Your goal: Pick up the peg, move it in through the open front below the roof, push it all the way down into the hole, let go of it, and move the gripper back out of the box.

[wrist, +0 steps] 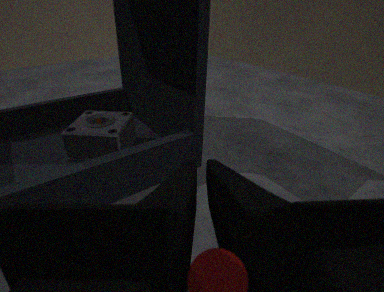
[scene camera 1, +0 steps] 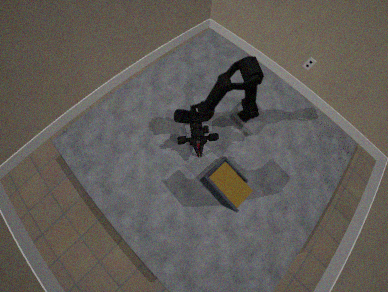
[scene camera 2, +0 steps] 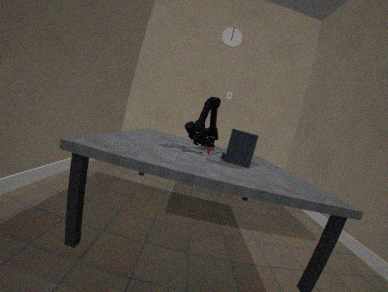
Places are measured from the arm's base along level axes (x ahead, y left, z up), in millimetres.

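Pixels of known places: gripper, fingertip midpoint: [wrist: 200, 169] [scene camera 1: 200, 157] [scene camera 2: 214, 146]; arm's base, link origin: [scene camera 1: 244, 115].
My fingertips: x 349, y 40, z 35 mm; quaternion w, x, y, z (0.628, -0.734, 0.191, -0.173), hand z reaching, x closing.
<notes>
For each thing: its middle in the pictures, then the offset to it from my fingertips. "spot": a spot on its surface instead. Level surfaces: height alone.
- red peg, body centre: [wrist: 205, 281] [scene camera 1: 198, 150] [scene camera 2: 208, 148] dx -20, dy -35, dz -23 mm
- box, body centre: [wrist: 64, 51] [scene camera 1: 229, 179] [scene camera 2: 238, 147] dx -34, dy +152, dz +33 mm
- yellow roof, surface spot: [scene camera 1: 230, 184] spot: dx +1, dy +154, dz +134 mm
- grey block, body centre: [wrist: 102, 134] dx -18, dy +144, dz -44 mm
- round hole, surface spot: [wrist: 100, 120] spot: dx -16, dy +152, dz -33 mm
- low sill, surface spot: [wrist: 100, 172] spot: dx -35, dy +72, dz -36 mm
- grey table, surface height: dz -68 mm
My gripper [scene camera 1: 199, 153] [scene camera 2: 208, 145] [wrist: 200, 169] is shut on the red peg [scene camera 1: 198, 146] [scene camera 2: 208, 150] [wrist: 218, 272]. The peg's round end faces the wrist camera, and its lower part hangs below the fingers in scene view 2. Gripper and peg are outside the box [scene camera 1: 218, 192] [scene camera 2: 242, 149] [wrist: 201, 90], a short way off its open front, above the table. The box has dark walls and a yellow roof [scene camera 1: 230, 184]. Inside it, left of the fingers in the wrist view, a grey block [wrist: 90, 144] stands with a round hole [wrist: 100, 120] in its top, orange inside.
A dark side wall of the box rises just ahead of the fingertips in the wrist view, and a low sill [wrist: 100, 172] runs from it to the left. The box stands on the grey table [scene camera 1: 125, 200] [scene camera 2: 150, 157]. The arm's base [scene camera 1: 248, 114] is behind the gripper.
</notes>
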